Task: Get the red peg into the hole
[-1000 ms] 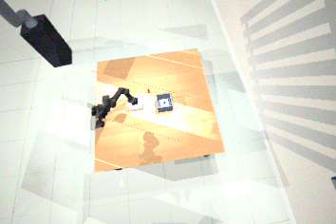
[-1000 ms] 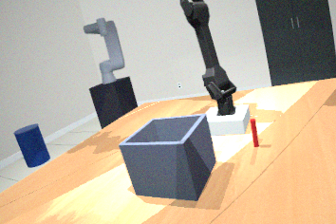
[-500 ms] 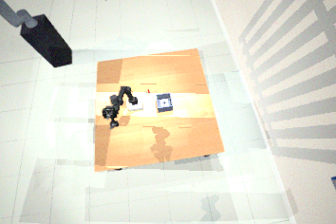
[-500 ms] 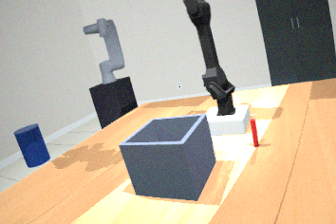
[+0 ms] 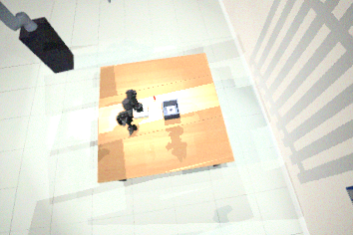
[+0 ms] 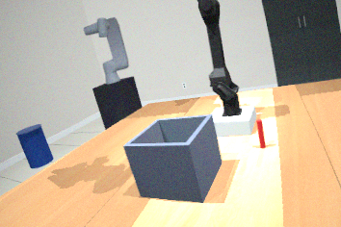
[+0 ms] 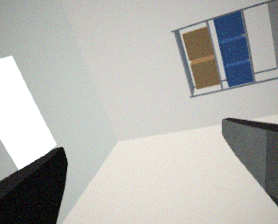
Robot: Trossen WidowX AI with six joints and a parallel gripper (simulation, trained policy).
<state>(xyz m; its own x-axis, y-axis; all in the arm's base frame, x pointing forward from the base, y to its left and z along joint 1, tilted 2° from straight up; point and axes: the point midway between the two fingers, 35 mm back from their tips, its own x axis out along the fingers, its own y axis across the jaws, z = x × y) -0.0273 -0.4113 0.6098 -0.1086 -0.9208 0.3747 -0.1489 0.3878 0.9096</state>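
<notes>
Right now the red peg is 650 mm below my gripper tip, 510 mm to the left of it and 210 mm ahead of it. Round my gripper tip: plate: 640 mm below, 350 mm ahead, 320 mm to the left.
</notes>
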